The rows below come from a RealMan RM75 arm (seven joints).
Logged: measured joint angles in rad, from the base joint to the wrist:
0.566 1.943 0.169 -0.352 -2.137 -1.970 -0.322
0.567 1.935 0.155 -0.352 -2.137 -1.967 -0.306
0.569 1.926 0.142 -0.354 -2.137 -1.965 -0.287
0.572 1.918 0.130 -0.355 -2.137 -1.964 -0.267
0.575 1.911 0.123 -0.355 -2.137 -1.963 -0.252
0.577 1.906 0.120 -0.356 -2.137 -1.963 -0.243
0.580 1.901 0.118 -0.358 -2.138 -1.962 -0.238
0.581 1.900 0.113 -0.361 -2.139 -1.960 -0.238
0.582 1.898 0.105 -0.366 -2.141 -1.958 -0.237
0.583 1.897 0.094 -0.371 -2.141 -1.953 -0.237
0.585 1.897 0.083 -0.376 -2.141 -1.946 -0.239
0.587 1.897 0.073 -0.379 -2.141 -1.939 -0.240
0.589 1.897 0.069 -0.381 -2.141 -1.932 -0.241
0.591 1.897 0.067 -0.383 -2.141 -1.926 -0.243
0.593 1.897 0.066 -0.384 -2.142 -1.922 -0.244
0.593 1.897 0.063 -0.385 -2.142 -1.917 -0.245
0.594 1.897 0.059 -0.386 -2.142 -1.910 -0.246
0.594 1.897 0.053 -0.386 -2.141 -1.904 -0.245
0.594 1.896 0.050 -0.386 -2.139 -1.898 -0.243
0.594 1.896 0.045 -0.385 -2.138 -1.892 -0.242
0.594 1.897 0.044 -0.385 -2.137 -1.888 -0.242
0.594 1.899 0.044 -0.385 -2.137 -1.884 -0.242
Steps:
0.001 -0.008 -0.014 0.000 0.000 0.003 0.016
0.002 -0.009 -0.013 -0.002 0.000 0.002 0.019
0.003 -0.008 -0.012 -0.001 0.000 0.001 0.020
0.003 -0.007 -0.007 0.000 0.000 0.001 0.015
0.002 -0.005 -0.003 -0.001 0.000 0.000 0.009
0.003 -0.005 -0.002 -0.002 -0.001 0.001 0.005
0.001 -0.001 -0.005 -0.003 -0.001 0.002 0.000
0.001 -0.002 -0.008 -0.005 -0.002 0.002 0.001
0.001 -0.001 -0.011 -0.005 0.000 0.005 0.000
0.002 0.000 -0.011 -0.005 0.000 0.007 -0.002
0.002 0.000 -0.010 -0.003 0.000 0.007 -0.001
0.002 0.000 -0.004 -0.002 0.000 0.007 -0.001
0.002 0.000 -0.002 -0.002 0.000 0.006 -0.002
0.002 0.000 -0.001 -0.001 -0.001 0.004 -0.001
0.000 0.000 -0.003 -0.001 0.000 0.005 -0.001
0.001 0.000 -0.004 -0.001 0.000 0.007 -0.001
0.000 0.000 -0.006 0.000 0.001 0.006 0.001
0.000 -0.001 -0.003 0.000 0.002 0.006 0.002
0.000 0.000 -0.005 0.001 0.001 0.006 0.001
0.000 0.001 -0.001 0.000 0.001 0.004 0.000
0.000 0.002 0.000 0.000 0.000 0.004 0.000

